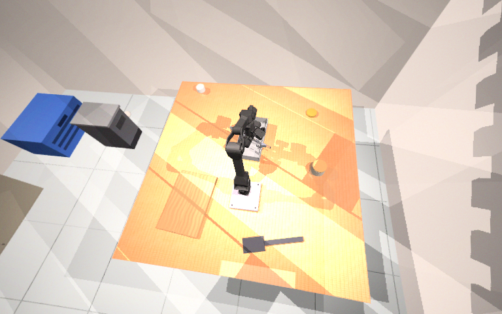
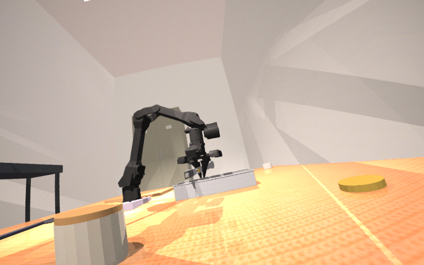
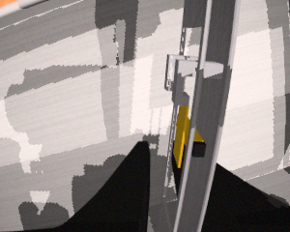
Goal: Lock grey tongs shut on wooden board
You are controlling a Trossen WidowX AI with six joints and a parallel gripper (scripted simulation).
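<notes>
Right now my gripper tip is 5 cm short of the grey roasting tin, 3 cm above it and 1 cm to the right of it. The rest, counted from my gripper tip: wooden board 46 cm behind, 26 cm to the left, 5 cm below; then yellow disc 35 cm ahead, 33 cm to the right, 5 cm below; then lidded white pot 44 cm to the right, 7 cm behind, 3 cm below.
</notes>
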